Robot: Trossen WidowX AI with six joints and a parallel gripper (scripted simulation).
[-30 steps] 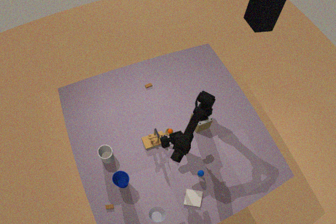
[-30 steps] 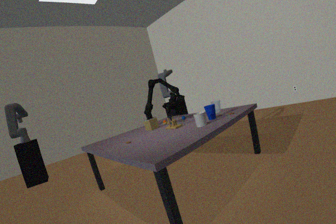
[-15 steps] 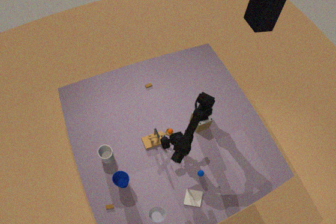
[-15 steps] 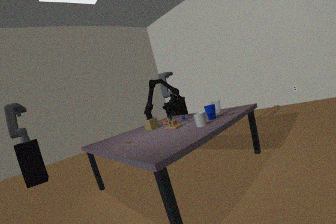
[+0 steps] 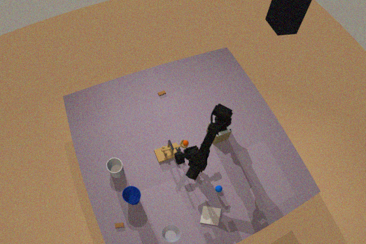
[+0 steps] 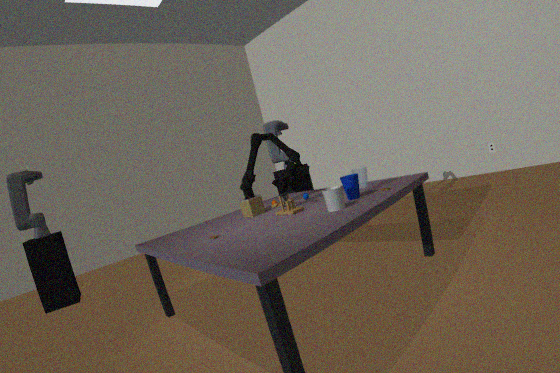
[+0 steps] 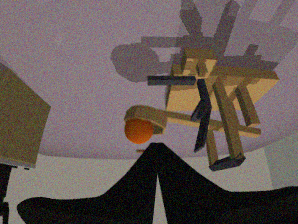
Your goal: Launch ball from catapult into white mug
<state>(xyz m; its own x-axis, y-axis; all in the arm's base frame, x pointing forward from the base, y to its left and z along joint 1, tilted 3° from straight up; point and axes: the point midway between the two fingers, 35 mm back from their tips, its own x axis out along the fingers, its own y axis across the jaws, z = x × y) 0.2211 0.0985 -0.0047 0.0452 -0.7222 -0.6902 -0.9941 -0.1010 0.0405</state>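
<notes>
The orange ball is 10 mm behind my gripper tip, 50 mm to the right of it and 30 mm below it. From my gripper tip the other things lie so: blue ball 110 mm behind, 260 mm to the left, 70 mm below; then white square pad 20 mm behind, 390 mm to the left, 90 mm below; then wooden catapult 60 mm ahead, 20 mm to the right, 40 mm below.
</notes>
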